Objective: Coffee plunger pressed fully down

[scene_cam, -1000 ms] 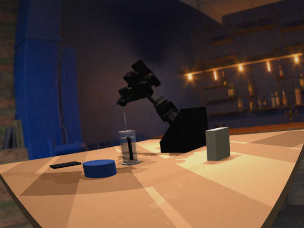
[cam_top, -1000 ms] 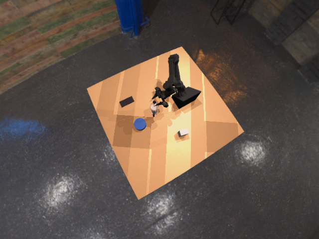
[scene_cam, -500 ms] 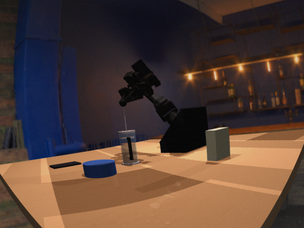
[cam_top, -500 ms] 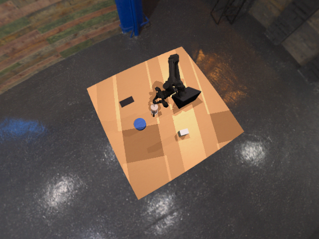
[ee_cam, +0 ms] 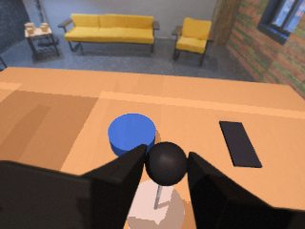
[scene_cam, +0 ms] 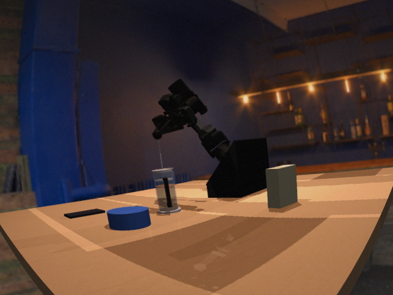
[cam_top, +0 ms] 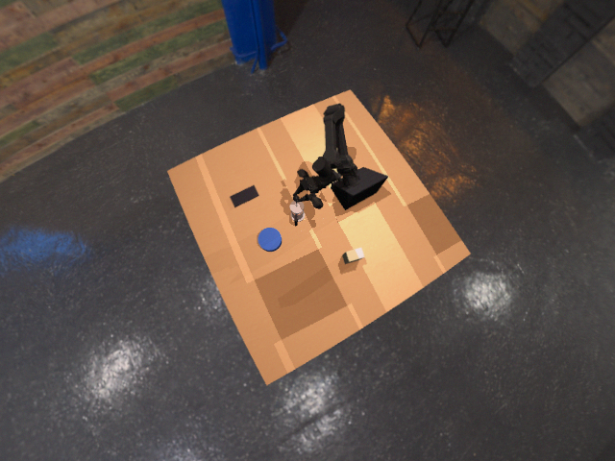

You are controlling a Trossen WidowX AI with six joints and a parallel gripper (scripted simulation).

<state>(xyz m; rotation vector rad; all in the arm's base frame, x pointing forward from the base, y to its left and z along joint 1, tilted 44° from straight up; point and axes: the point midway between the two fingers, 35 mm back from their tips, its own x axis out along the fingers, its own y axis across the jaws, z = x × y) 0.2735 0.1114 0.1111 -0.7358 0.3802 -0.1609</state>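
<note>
Now: gripper tip 12 cm above the coffee press and 1 cm to the right of it.
</note>
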